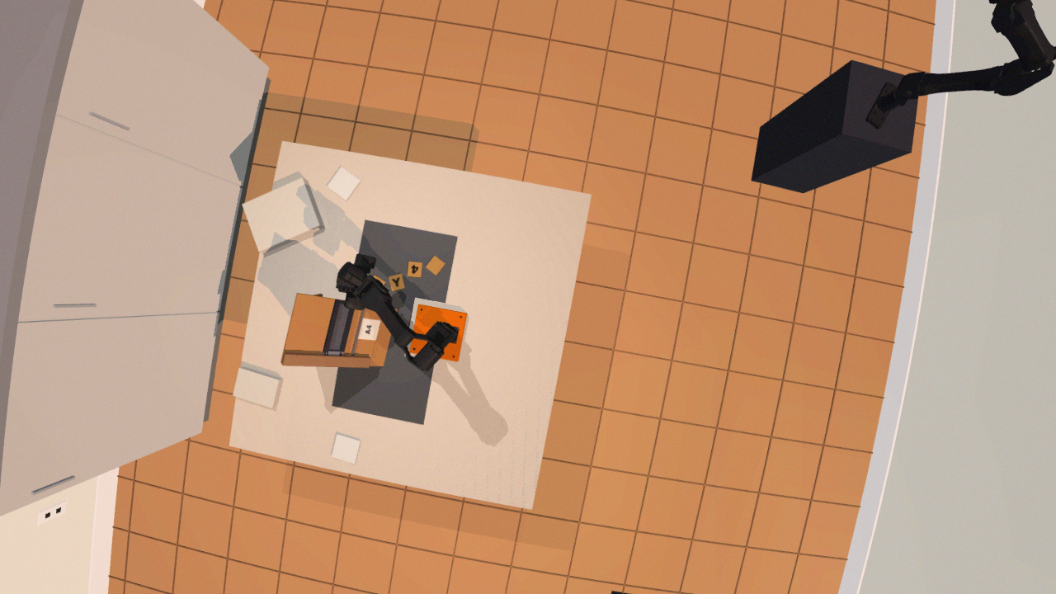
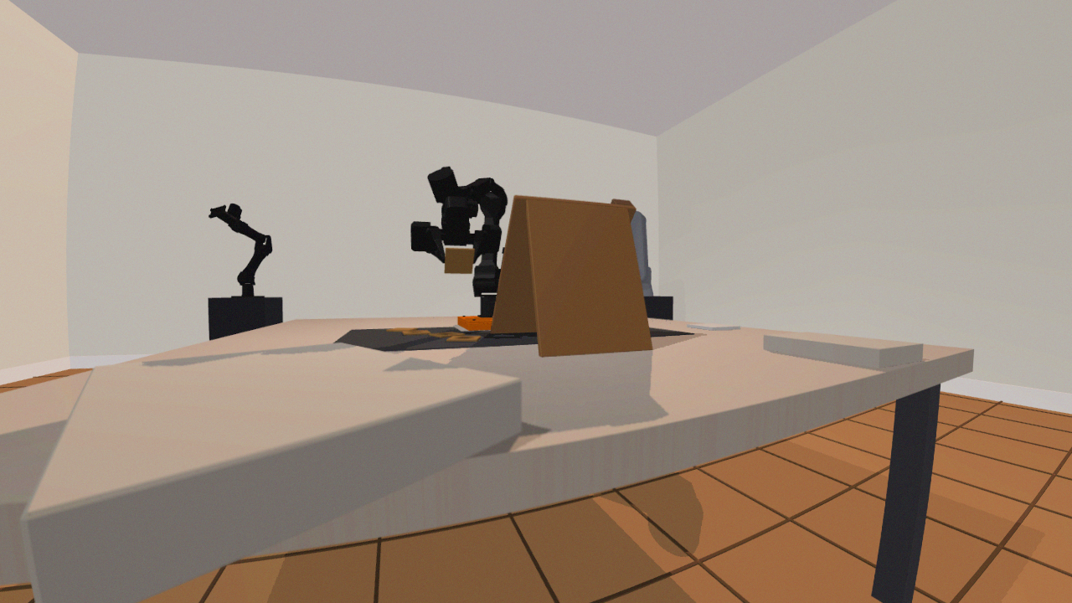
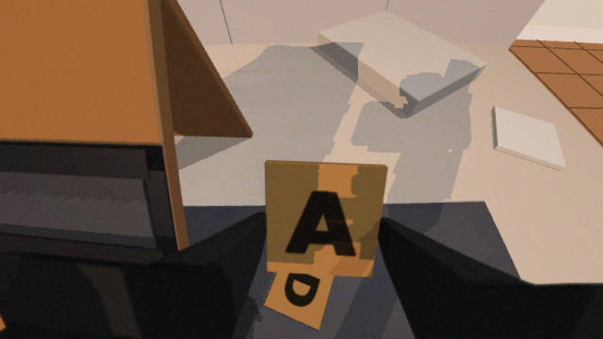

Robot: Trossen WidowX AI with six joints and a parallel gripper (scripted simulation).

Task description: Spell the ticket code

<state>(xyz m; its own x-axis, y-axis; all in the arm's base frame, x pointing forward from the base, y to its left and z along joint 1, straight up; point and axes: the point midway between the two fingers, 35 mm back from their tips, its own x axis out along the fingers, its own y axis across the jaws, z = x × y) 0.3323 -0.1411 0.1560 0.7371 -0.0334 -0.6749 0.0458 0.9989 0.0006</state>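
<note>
My gripper tip is 18 cm to the right of the white ticket, 8 cm above it and 6 cm past it. The rest, counted from my gripper tip: tile marked d 15 cm below, 2 cm behind, 1 cm to the left; then tile marked y 15 cm below, 10 cm behind, 1 cm to the right; then blank tile 24 cm behind, 15 cm below, 11 cm to the right.
</note>
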